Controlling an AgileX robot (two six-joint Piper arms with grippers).
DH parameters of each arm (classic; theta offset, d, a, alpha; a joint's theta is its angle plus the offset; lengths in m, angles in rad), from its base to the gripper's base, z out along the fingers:
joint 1: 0 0.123 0 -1.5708
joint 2: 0.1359 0 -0.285 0
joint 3: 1.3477 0 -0.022 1.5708
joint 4: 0 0.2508 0 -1.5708
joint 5: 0 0 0.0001 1.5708
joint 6: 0 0.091 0 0
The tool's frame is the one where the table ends.
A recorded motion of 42 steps. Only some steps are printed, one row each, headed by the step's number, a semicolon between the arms.
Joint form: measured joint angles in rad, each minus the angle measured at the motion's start. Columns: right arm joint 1, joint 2, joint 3, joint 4, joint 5, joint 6; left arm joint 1, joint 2, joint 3, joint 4, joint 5, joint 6.
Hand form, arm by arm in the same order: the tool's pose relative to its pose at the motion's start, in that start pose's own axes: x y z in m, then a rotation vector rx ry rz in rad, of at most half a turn. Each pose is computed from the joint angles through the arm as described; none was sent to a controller.
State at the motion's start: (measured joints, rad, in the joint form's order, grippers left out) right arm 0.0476 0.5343 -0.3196 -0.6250 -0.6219 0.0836; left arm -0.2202 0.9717 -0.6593 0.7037 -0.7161 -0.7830
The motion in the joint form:
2: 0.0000 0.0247 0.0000 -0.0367 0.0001 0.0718; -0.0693 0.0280 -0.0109 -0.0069 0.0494 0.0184
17: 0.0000 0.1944 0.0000 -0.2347 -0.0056 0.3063; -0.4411 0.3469 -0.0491 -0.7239 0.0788 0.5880
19: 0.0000 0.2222 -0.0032 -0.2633 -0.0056 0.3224; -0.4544 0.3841 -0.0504 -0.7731 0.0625 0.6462
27: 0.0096 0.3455 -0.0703 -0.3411 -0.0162 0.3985; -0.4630 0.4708 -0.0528 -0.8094 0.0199 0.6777
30: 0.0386 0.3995 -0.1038 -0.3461 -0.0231 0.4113; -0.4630 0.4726 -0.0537 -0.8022 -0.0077 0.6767
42: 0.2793 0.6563 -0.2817 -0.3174 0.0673 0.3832; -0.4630 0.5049 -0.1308 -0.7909 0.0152 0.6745
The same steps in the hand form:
2: 0.0047 0.0028 0.0032 -0.0308 0.0237 0.0506; 0.0087 -0.0073 0.0087 0.0254 0.0514 -0.0144
17: 0.0374 0.0207 0.0208 -0.2047 0.1915 0.1916; 0.0902 -0.0420 0.0655 -0.0628 0.2045 -0.1495
19: 0.0423 0.0231 0.0235 -0.2303 0.2166 0.1952; 0.1009 -0.0424 0.0691 -0.0803 0.2235 -0.1295
27: 0.0516 0.0246 0.0447 -0.3041 0.2666 0.2374; 0.1259 -0.0412 0.0759 -0.1017 0.2646 -0.1213
30: 0.0529 0.0277 0.0558 -0.3410 0.2666 0.2610; 0.1239 -0.0416 0.0769 -0.0952 0.2384 -0.1163
42: 0.0556 0.0682 0.1115 -0.5411 0.2995 0.2916; 0.1178 -0.0427 0.0946 -0.0832 0.2173 -0.1132

